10 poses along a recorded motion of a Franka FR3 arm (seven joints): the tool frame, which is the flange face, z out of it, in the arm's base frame.
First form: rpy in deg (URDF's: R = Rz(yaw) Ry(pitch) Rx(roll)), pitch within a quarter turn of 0, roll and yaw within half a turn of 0; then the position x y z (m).
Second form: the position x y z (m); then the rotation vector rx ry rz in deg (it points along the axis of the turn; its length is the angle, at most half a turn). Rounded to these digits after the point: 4 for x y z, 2 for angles.
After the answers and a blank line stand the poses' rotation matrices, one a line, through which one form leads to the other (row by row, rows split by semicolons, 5 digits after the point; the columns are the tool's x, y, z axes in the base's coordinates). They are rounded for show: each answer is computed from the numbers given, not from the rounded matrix.
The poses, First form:
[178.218, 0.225, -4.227, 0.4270, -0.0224, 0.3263]
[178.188, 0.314, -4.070, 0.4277, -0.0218, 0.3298]
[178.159, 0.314, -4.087, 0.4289, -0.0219, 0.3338]
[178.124, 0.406, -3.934, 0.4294, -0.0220, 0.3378]
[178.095, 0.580, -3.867, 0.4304, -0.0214, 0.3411]
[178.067, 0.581, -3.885, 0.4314, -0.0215, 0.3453]
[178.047, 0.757, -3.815, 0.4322, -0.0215, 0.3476]
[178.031, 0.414, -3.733, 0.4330, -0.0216, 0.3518]
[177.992, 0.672, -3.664, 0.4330, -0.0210, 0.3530]
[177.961, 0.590, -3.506, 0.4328, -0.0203, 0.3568]
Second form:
[0.4270, -0.0224, 0.3263, 178.11, -6.57, -0.45]
[0.4277, -0.0218, 0.3298, 178.09, -6.32, -0.59]
[0.4289, -0.0219, 0.3338, 178.06, -6.35, -0.59]
[0.4294, -0.0220, 0.3378, 178.03, -6.10, -0.73]
[0.4304, -0.0214, 0.3411, 178.01, -5.99, -1.00]
[0.4314, -0.0215, 0.3453, 177.98, -6.02, -1.00]
[0.4322, -0.0215, 0.3476, 177.97, -5.91, -1.28]
[0.4330, -0.0216, 0.3518, 177.95, -5.79, -0.74]
[0.4330, -0.0210, 0.3530, 177.92, -5.67, -1.14]
[0.4328, -0.0203, 0.3568, 177.89, -5.43, -1.01]

0.99727 -0.07355 -0.00621; -0.07371 -0.99681 -0.03072; -0.00393 0.03110 -0.99951
0.99746 -0.07077 -0.00771; -0.07097 -0.99699 -0.03115; -0.00548 0.03162 -0.99948
0.99744 -0.07106 -0.00775; -0.07127 -0.99695 -0.03165; -0.00548 0.03213 -0.99947
0.99762 -0.06834 -0.00931; -0.06861 -0.99712 -0.03217; -0.00709 0.03274 -0.99944
0.99767 -0.06707 -0.01234; -0.06744 -0.99719 -0.03248; -0.01012 0.03324 -0.99940
0.99765 -0.06737 -0.01240; -0.06775 -0.99716 -0.03297; -0.01014 0.03373 -0.99938
0.99770 -0.06605 -0.01544; -0.06653 -0.99723 -0.03313; -0.01321 0.03408 -0.99933
0.99785 -0.06482 -0.00944; -0.06511 -0.99731 -0.03382; -0.00723 0.03436 -0.99938
0.99789 -0.06346 -0.01394; -0.06390 -0.99737 -0.03422; -0.01173 0.03504 -0.99932
0.99808 -0.06075 -0.01245; -0.06115 -0.99752 -0.03488; -0.01030 0.03558 -0.99931

